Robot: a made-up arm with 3 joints. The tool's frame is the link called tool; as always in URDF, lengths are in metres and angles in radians. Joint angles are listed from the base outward. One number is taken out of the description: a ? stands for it. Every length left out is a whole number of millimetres.
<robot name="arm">
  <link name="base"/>
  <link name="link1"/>
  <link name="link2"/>
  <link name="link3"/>
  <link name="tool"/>
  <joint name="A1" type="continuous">
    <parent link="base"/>
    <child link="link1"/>
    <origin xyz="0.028 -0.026 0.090" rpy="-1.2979 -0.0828 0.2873"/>
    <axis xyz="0 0 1"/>
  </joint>
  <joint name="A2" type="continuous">
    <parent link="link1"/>
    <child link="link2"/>
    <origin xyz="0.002 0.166 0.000" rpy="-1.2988 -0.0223 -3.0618"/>
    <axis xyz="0 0 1"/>
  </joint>
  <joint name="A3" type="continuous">
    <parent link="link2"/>
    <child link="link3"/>
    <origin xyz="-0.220 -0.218 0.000" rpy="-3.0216 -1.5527 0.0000"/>
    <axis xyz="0 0 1"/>
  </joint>
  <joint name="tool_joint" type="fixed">
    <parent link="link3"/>
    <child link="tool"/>
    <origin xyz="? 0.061 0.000" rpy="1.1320 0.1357 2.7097"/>
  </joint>
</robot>
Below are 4 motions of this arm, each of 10 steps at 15 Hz.
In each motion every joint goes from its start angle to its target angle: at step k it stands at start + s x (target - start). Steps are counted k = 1, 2, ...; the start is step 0. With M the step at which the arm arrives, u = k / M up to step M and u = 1 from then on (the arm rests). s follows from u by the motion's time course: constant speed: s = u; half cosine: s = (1 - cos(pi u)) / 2; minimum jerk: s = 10 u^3 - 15 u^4 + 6 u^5.
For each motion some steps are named. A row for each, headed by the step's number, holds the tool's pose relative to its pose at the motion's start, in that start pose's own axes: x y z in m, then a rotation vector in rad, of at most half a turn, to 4 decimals.
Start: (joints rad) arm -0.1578 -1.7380 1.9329
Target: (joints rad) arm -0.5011 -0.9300 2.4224
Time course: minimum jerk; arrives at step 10
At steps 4, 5, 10:
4: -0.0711 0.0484 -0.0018 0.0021 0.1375 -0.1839
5: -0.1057 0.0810 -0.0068 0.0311 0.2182 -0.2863
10: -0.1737 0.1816 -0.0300 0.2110 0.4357 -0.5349

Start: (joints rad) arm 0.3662 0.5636 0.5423
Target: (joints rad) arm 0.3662 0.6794 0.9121
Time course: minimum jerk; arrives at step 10
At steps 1, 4, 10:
1: 0.0002 0.0001 0.0004 -0.0014 0.0028 0.0012
4: 0.0064 0.0055 0.0141 -0.0517 0.1029 0.0414
10: 0.0205 0.0202 0.0404 -0.1600 0.3303 0.1173

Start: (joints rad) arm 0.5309 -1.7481 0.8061
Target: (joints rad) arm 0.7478 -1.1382 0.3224
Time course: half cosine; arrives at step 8
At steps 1, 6, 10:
1: -0.0022 0.0040 0.0071 -0.0220 -0.0086 -0.0147
6: -0.0198 0.1364 0.1316 -0.5330 -0.2520 -0.1900
10: -0.0183 0.1674 0.1456 -0.6282 -0.3060 -0.1910

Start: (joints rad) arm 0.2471 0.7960 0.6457
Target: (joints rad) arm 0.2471 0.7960 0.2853
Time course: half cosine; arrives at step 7
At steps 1, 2, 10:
1: -0.0013 0.0000 -0.0004 0.0024 -0.0160 -0.0075
2: -0.0051 0.0000 -0.0016 0.0092 -0.0609 -0.0286
10: -0.0253 0.0018 -0.0119 0.0488 -0.3233 -0.1517

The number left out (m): 0.049
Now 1 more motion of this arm.
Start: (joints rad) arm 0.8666 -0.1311 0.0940
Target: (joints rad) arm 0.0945 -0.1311 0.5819
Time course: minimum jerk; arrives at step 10
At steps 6, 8, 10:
6: -0.1249 -0.0913 -0.0269 0.0121 0.5087 -0.3425
8: -0.1842 -0.1108 -0.0324 0.0638 0.6973 -0.4709
10: -0.1980 -0.1138 -0.0331 0.0790 0.7385 -0.4993

